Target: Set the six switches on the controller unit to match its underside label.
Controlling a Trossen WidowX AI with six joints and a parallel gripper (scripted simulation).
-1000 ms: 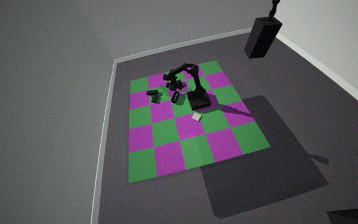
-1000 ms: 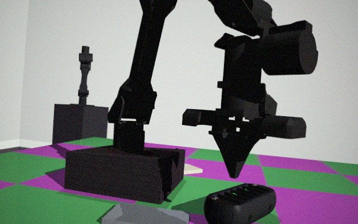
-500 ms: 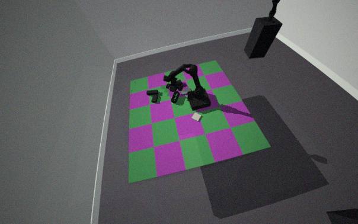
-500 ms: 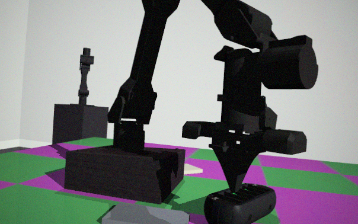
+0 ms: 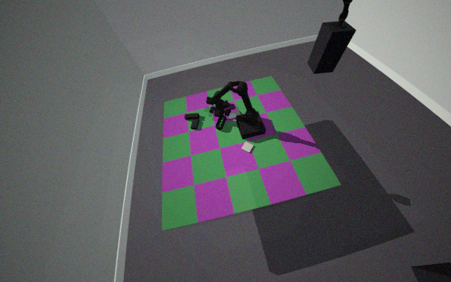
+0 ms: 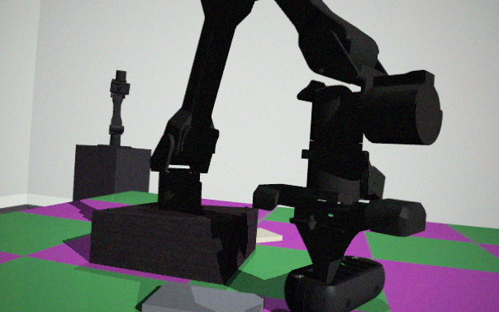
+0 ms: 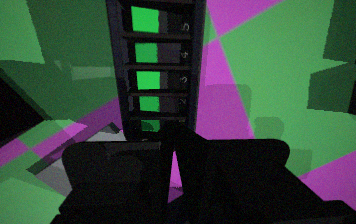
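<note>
Now: gripper tip 120 mm past the flat grey plate, 40 mm to the left of it and 40 mm above it. Also, from my gripper tip: cream tile (330 mm to the left, 210 mm behind, 40 mm below).
</note>
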